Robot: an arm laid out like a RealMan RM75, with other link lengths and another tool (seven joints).
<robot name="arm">
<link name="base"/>
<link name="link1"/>
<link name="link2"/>
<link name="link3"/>
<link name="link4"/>
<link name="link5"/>
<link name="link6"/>
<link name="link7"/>
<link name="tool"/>
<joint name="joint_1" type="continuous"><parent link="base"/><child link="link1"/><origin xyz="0 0 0.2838" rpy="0 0 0"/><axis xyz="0 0 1"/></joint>
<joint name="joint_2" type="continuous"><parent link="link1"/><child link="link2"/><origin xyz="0 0 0" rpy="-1.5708 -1.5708 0"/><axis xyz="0 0 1"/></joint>
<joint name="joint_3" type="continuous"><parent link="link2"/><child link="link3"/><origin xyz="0.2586 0 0" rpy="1.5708 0 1.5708"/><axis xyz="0 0 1"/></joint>
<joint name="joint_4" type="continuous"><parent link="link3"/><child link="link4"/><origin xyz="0 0 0" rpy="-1.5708 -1.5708 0"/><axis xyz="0 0 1"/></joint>
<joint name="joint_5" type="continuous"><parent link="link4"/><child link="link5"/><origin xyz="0.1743 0 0" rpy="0 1.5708 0"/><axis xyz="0 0 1"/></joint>
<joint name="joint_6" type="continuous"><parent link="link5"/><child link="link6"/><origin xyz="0 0 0" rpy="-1.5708 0 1.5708"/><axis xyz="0 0 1"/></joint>
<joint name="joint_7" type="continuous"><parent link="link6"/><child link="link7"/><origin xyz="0 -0.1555 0" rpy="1.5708 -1.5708 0"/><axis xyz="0 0 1"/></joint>
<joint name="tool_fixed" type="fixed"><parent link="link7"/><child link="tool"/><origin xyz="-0.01 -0.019 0.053" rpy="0 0.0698 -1.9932"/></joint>
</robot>
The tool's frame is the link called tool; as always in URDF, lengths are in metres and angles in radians. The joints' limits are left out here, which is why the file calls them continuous.
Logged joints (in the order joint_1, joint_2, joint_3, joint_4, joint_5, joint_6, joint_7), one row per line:
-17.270, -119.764, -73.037, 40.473, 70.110, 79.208, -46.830
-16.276, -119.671, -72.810, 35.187, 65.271, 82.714, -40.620
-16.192, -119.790, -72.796, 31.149, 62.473, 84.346, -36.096
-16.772, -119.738, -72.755, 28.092, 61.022, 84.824, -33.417
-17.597, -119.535, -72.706, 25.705, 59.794, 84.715, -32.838
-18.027, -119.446, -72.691, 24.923, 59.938, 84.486, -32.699
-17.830, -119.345, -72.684, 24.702, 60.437, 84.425, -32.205
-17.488, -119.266, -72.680, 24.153, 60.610, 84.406, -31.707
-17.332, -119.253, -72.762, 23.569, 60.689, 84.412, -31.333
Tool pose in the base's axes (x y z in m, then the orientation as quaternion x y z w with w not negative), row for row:
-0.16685, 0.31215, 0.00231, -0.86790, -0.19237, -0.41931, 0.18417
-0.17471, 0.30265, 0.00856, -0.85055, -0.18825, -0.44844, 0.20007
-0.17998, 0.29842, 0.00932, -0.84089, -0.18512, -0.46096, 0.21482
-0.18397, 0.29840, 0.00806, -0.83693, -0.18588, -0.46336, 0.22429
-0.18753, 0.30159, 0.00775, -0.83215, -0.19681, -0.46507, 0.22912
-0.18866, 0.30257, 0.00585, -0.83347, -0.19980, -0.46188, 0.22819
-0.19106, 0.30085, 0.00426, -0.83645, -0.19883, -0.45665, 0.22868
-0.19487, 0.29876, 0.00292, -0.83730, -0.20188, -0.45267, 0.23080
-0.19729, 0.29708, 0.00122, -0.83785, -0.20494, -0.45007, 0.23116
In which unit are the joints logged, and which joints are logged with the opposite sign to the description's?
The joints are logged in degrees. Opposite sign: joint_3.
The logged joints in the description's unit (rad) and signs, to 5 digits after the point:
-0.30142, -2.09028, 1.27474, 0.70639, 1.22365, 1.38244, -0.81734
-0.28407, -2.08865, 1.27077, 0.61413, 1.13919, 1.44363, -0.70895
-0.28260, -2.09073, 1.27053, 0.54365, 1.09036, 1.47212, -0.62999
-0.29273, -2.08982, 1.26981, 0.49030, 1.06503, 1.48046, -0.58324
-0.30713, -2.08628, 1.26896, 0.44864, 1.04360, 1.47856, -0.57313
-0.31463, -2.08473, 1.26870, 0.43499, 1.04612, 1.47456, -0.57071
-0.31119, -2.08296, 1.26858, 0.43113, 1.05482, 1.47349, -0.56208
-0.30522, -2.08158, 1.26851, 0.42155, 1.05784, 1.47316, -0.55339
-0.30250, -2.08136, 1.26994, 0.41136, 1.05922, 1.47327, -0.54686

